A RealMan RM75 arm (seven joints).
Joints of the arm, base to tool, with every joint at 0 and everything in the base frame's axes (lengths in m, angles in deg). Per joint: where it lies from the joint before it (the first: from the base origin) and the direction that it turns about. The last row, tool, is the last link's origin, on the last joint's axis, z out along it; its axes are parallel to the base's.
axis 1: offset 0 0 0.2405 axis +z
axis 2: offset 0 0 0 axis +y
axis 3: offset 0 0 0.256 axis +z
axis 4: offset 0 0 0 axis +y
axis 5: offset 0 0 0.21 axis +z
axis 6: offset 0 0 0 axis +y
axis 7: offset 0 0 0.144 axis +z
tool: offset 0 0 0
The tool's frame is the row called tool.
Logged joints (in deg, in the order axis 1, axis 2, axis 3, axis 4, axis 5, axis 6, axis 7), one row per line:
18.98, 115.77, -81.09, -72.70, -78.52, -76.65, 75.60
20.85, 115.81, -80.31, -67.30, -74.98, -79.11, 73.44
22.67, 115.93, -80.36, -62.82, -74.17, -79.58, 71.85
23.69, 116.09, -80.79, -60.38, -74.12, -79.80, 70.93
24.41, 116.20, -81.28, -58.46, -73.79, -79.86, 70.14
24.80, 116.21, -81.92, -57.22, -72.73, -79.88, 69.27
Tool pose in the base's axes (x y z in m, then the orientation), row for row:
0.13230, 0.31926, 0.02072, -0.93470, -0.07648, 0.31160, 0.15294
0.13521, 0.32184, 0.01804, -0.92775, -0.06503, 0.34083, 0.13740
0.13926, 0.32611, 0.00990, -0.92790, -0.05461, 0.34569, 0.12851
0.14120, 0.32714, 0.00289, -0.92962, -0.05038, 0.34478, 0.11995
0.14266, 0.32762, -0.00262, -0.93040, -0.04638, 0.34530, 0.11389
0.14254, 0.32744, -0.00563, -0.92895, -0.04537, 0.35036, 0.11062
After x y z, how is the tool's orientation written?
As a quaternion, x y z w.
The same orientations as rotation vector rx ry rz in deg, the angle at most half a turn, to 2 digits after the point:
-153.61, -12.57, 51.21
-153.80, -10.78, 56.50
-154.60, -9.10, 57.60
-155.65, -8.44, 57.73
-156.32, -7.79, 58.02
-156.37, -7.64, 58.98

